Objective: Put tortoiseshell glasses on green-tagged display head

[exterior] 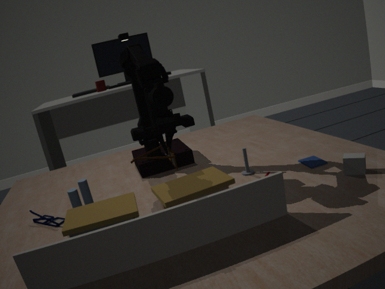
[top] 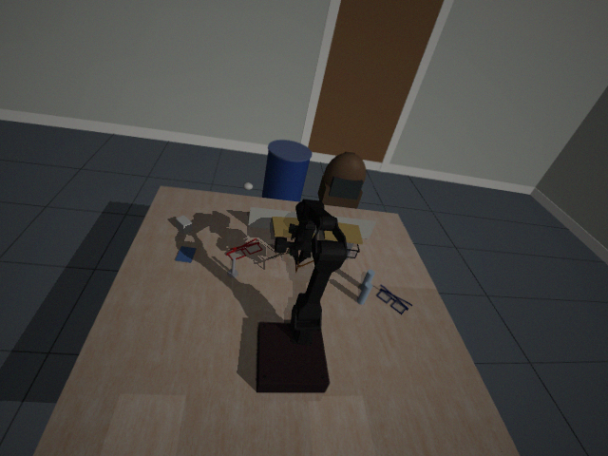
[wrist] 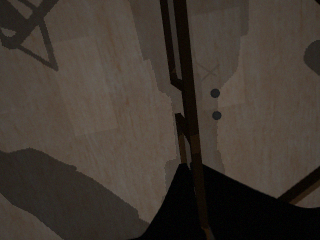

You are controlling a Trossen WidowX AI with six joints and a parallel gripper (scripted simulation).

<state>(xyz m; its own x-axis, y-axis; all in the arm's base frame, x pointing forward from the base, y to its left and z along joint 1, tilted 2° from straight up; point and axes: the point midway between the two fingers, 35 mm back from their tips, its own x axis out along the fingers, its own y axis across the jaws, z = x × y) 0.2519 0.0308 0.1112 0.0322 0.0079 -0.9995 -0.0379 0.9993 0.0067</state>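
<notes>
My gripper tip is 20 mm short of the post, 230 mm to the right of it and 100 mm above it. The rest, counted from my gripper tip: cube: 240 mm ahead, 480 mm to the left, 100 mm below; panel: 350 mm ahead, 90 mm to the right, 70 mm below; blue pad: 90 mm ahead, 430 mm to the left, 120 mm below.
</notes>
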